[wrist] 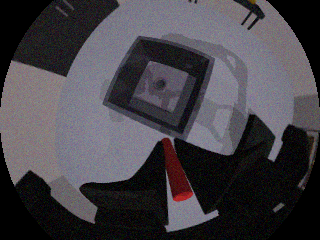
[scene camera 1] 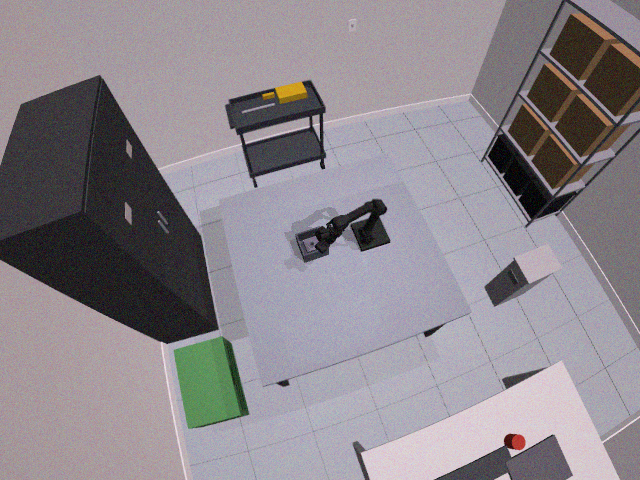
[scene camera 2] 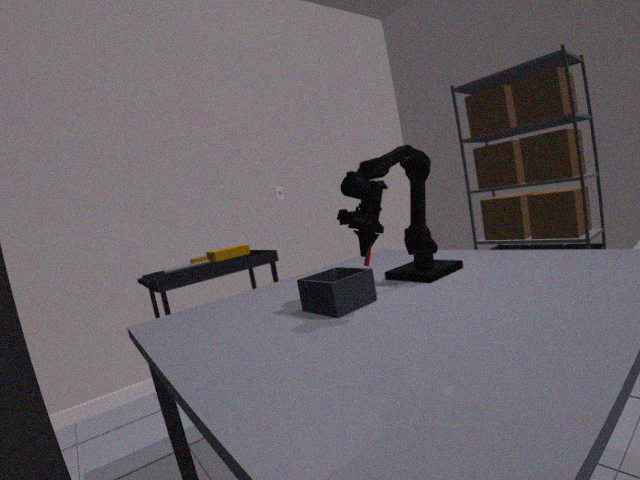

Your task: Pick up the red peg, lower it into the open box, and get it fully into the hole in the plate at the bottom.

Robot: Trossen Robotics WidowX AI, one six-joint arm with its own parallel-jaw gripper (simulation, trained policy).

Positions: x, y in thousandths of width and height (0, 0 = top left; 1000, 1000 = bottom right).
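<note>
Pale plate (wrist: 489, 315) present; scene camera 2 does not show it, as it is hidden by the dark box. The dark box (scene camera 2: 526, 609) is visible in the wrist view (wrist: 558, 519) as well. Red peg (wrist: 561, 773) present; it is hidden in scene camera 1 by the gripper. The gripper (scene camera 2: 568, 534) appears in the wrist view (wrist: 523, 598) too.
</note>
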